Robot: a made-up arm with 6 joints. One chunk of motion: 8 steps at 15 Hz.
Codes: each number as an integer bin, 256 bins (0 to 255) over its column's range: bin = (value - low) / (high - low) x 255, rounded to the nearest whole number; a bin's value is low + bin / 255 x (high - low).
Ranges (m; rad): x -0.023..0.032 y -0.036..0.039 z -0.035..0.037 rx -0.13..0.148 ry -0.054..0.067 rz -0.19..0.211
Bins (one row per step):
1: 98 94 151 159 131 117
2: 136 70 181 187 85 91
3: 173 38 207 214 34 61
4: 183 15 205 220 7 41
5: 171 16 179 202 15 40
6: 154 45 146 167 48 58
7: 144 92 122 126 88 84
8: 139 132 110 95 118 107
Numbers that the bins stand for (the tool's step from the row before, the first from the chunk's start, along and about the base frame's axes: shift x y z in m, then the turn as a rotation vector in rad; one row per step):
1: -0.00186 -0.00835 0.00764 0.04334 0.00816 -0.00601
2: 0.00633 -0.01541 0.01611 0.07387 -0.01367 -0.04690
3: 0.01431 -0.02482 0.02345 0.10330 -0.03787 -0.09407
4: 0.01647 -0.03159 0.02288 0.10984 -0.05068 -0.12553
5: 0.01388 -0.03129 0.01554 0.09022 -0.04688 -0.12710
6: 0.01022 -0.02276 0.00622 0.05206 -0.03122 -0.09879
7: 0.00806 -0.00894 -0.00055 0.00736 -0.01224 -0.05791
8: 0.00698 0.00282 -0.00394 -0.02643 0.00199 -0.02174

